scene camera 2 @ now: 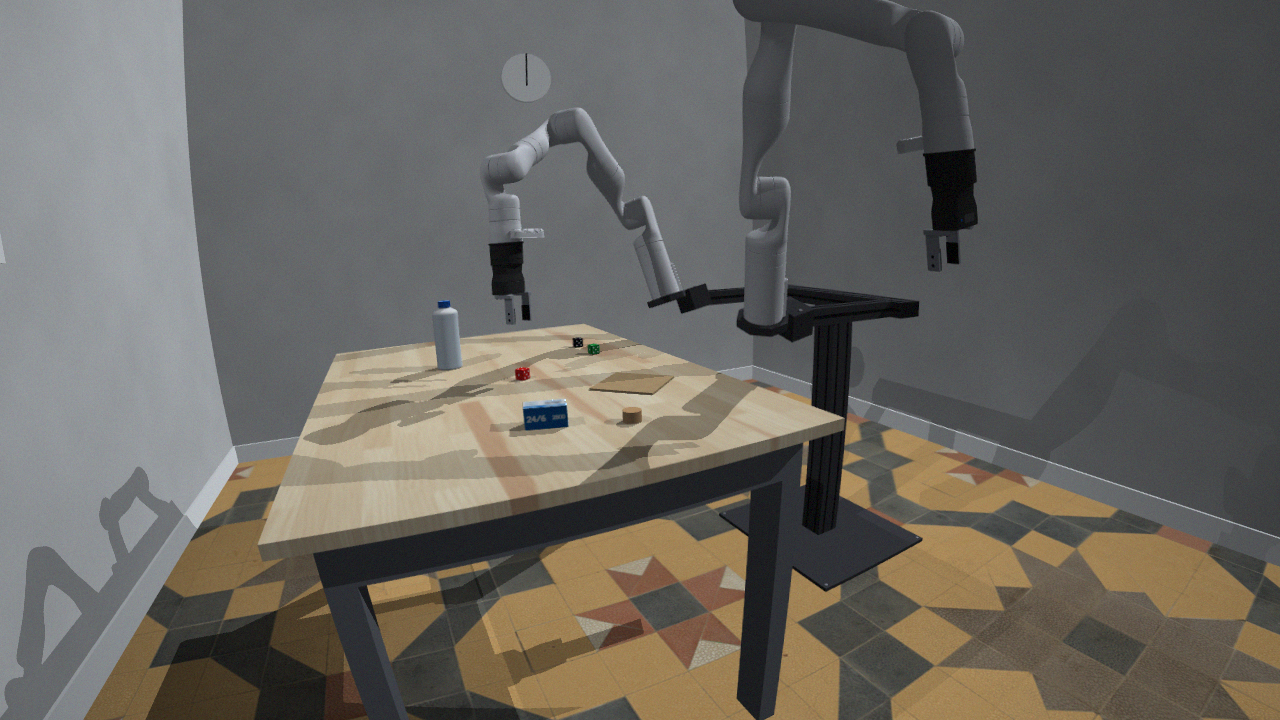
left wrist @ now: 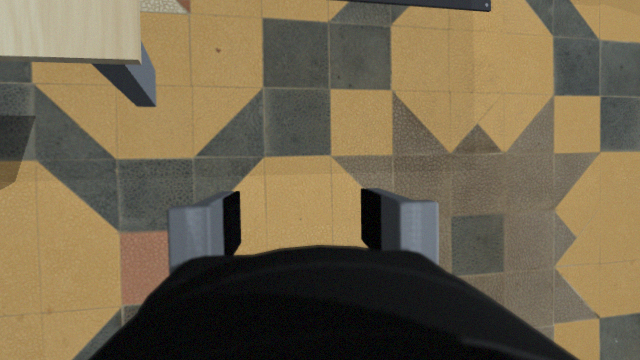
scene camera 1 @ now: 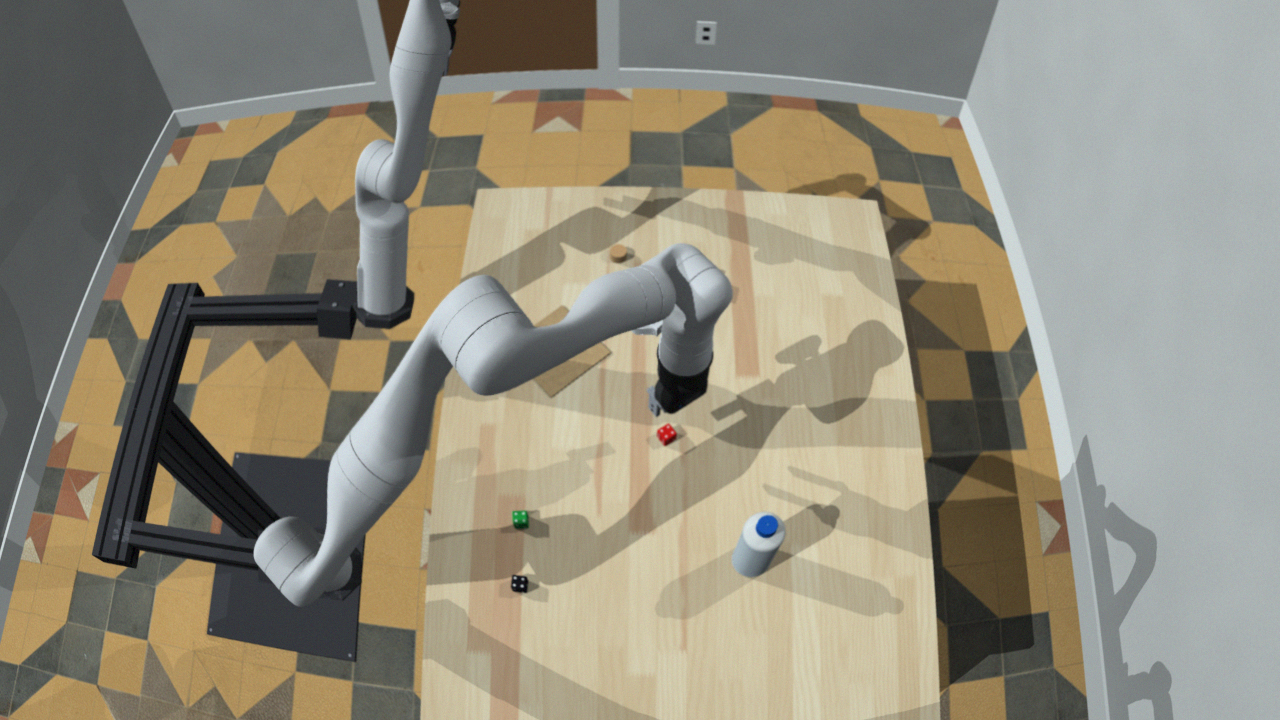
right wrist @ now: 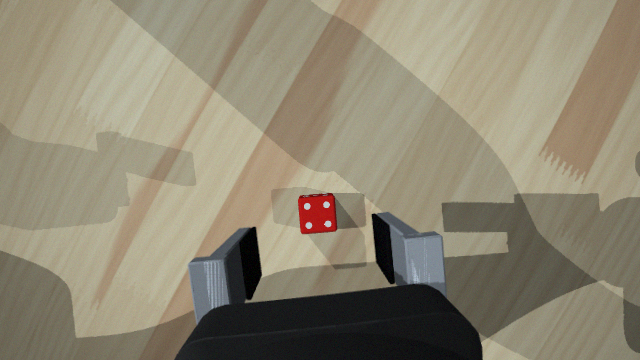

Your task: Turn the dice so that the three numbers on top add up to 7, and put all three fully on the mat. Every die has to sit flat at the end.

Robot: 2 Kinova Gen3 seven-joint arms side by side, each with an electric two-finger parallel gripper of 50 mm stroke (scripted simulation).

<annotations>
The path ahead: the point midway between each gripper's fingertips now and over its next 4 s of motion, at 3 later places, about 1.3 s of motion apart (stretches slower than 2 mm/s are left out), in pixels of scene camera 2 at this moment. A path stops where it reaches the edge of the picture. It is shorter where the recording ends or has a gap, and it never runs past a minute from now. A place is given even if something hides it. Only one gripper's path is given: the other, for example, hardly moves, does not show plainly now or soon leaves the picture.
The right gripper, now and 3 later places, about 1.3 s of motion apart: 519, 321; 523, 337; 520, 345; 522, 363
</annotations>
